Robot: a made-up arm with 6 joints.
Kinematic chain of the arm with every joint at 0, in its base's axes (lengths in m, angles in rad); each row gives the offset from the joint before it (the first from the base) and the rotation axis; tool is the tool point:
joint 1: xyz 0 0 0.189 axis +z
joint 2: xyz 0 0 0 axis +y
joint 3: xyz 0 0 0.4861 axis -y
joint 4: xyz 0 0 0 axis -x
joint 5: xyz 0.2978 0 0 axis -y
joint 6: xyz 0 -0.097 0 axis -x
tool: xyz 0 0 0
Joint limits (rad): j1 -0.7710..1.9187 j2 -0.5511..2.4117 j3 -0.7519..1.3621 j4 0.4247..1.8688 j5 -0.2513..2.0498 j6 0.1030..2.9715
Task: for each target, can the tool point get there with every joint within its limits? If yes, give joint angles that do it. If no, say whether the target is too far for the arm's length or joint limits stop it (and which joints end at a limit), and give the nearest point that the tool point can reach.
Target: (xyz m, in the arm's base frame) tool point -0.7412 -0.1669 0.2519
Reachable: no: joint limits stop it (at a limit: joint 2, joint 3) | nearest point -0.4350 -0.0980 0.8511 | short by 0.676 m
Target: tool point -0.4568 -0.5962 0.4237
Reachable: no: joint limits stop it (at a limit: joint 2, joint 3) | nearest point -0.2712 -0.3539 0.8511 | short by 0.525 m
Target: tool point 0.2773 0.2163 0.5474
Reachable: yes | joints 0.6121 0.1319 -0.5839 1.7547 0.7009 1.5236
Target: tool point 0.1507 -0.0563 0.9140
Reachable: yes | joints -0.1949 -0.0828 0.4930 1.2987 1.7790 1.0346
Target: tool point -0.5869 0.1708 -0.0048
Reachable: no: joint limits stop it (at a limit: joint 1, joint 3, joint 4) | nearest point -0.1616 0.3622 -0.0236 | short by 0.467 m
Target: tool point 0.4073 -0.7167 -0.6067
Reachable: no: too far | nearest point 0.3360 -0.4497 -0.3683 | short by 0.365 m
